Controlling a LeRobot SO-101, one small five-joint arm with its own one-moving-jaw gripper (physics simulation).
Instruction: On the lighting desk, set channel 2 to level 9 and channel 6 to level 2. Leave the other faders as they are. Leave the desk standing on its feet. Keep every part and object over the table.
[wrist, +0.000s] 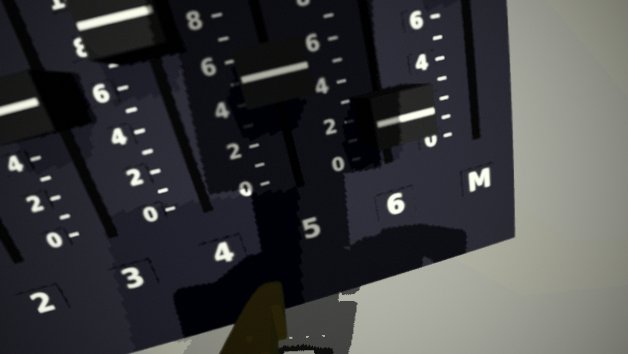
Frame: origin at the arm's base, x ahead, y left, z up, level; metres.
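Seen in the pictures: hand, its tool point: (283, 302).
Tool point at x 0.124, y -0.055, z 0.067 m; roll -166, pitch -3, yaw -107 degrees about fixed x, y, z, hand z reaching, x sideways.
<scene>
Pixels of each thing's top centre, then the offset from my tool point to it. "pt": a spot on its surface instead. Level surfaces: height alone.
- dark blue lighting desk, centre of its top: (97, 10) dz +0.002, dx +0.063, dy +0.003 m
- Channel 6's black cap, centre of its top: (405, 117) dz +0.001, dx +0.027, dy -0.038 m
- Channel 2's number, a spot on its surface: (42, 302) pt dz -0.011, dx +0.019, dy +0.053 m
- slot's lower end, a spot on its surface: (12, 247) pt dz -0.011, dx +0.034, dy +0.050 m
- Channel 3's cap, centre of its top: (3, 110) dz +0.001, dx +0.056, dy +0.024 m
- channel 5's cap, centre of its top: (274, 72) dz +0.001, dx +0.044, dy -0.018 m
- M slot, centre of its top: (468, 30) dz -0.011, dx +0.036, dy -0.063 m
- Pale table, height of its surface: dz -0.067 m
The dark blue lighting desk (165, 240) fills the left and middle of the wrist view. Channel 6's black cap (406, 131) sits low in its slot; its white line stands near the 2 mark, drawn slightly below it. Channel 2's number (42, 302) and its slot's lower end (12, 247) show at the lower left; its cap is out of view, so its level cannot be read. My gripper (272, 310) shows one yellow-brown jaw, at the bottom by the desk's front edge; the other jaw is out of the picture. It is fully open, away from the caps.
Channel 3's cap (20, 120) is at the left edge, channel 4's cap (122, 37) at the top left between 8 and 10, channel 5's cap (275, 87) near 5. The M slot (472, 90) is at the right. Pale table (565, 175) lies beyond the desk; shadows cross its front.
</scene>
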